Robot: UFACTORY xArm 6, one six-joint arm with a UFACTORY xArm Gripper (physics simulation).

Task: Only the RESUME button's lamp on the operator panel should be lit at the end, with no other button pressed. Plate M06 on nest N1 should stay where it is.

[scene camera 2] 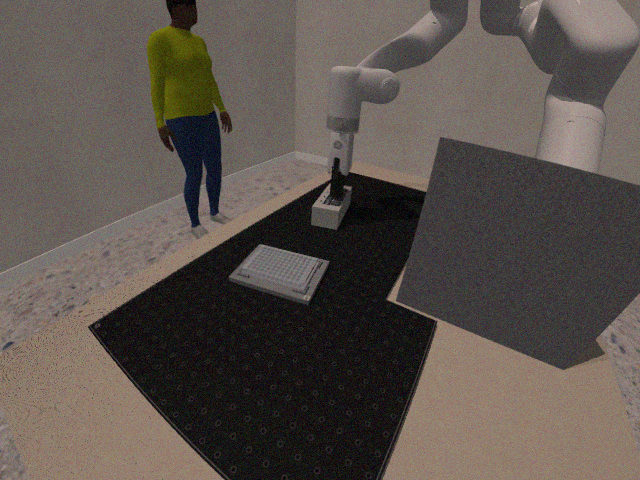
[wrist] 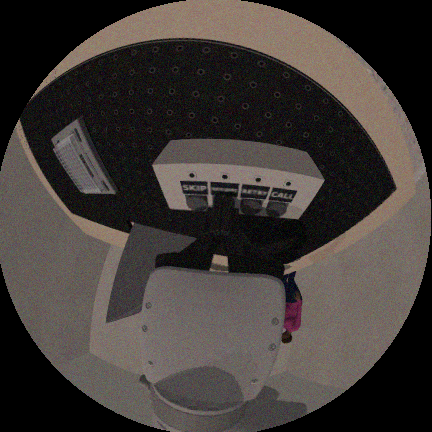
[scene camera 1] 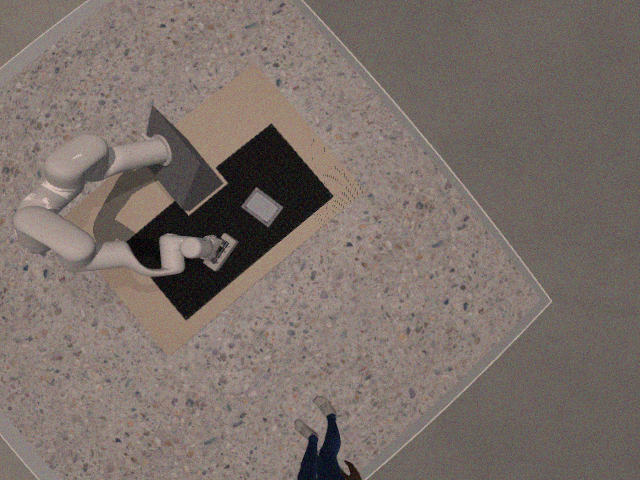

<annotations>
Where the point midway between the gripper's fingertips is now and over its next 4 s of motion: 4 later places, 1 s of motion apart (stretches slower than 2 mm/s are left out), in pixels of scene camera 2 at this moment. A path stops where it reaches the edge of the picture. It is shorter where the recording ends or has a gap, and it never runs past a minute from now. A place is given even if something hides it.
My gripper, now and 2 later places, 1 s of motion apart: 336, 196; 335, 197; 336, 183
</annotations>
